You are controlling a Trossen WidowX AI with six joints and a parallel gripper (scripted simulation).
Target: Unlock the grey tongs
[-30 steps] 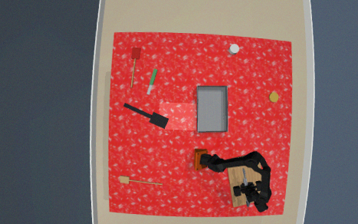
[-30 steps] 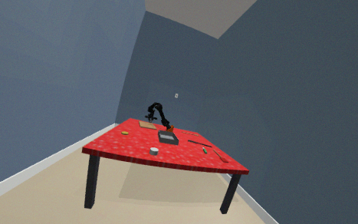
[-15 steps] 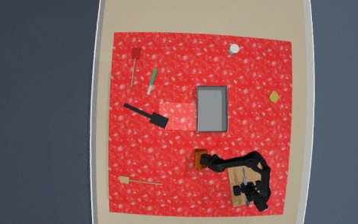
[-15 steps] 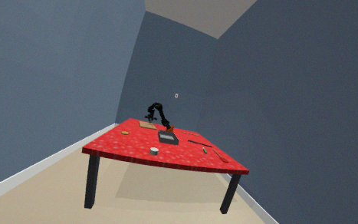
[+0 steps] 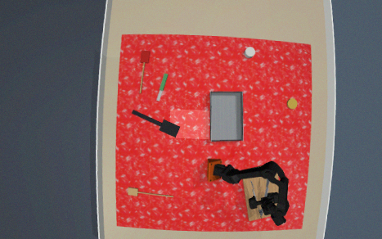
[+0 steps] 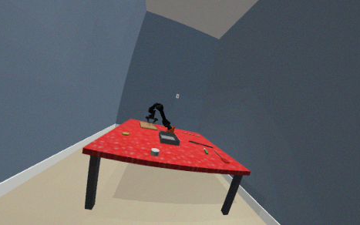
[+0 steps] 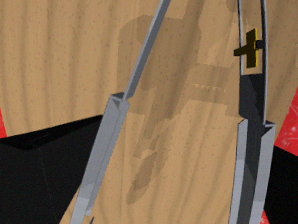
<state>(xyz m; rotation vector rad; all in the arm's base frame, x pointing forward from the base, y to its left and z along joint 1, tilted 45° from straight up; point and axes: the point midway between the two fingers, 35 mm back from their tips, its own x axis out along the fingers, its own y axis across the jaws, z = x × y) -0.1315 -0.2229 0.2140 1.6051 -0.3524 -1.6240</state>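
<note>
Now: gripper tip 40 mm above the wooden board, 30 mm to the left of it and 10 mm short of it. Also, from my gripper tip: yellow disc 620 mm ahead, 130 mm to the right, 30 mm below; then grey roasting tin 460 mm ahead, 300 mm to the left, 20 mm below; then yellow lock piece 50 mm behind.
</note>
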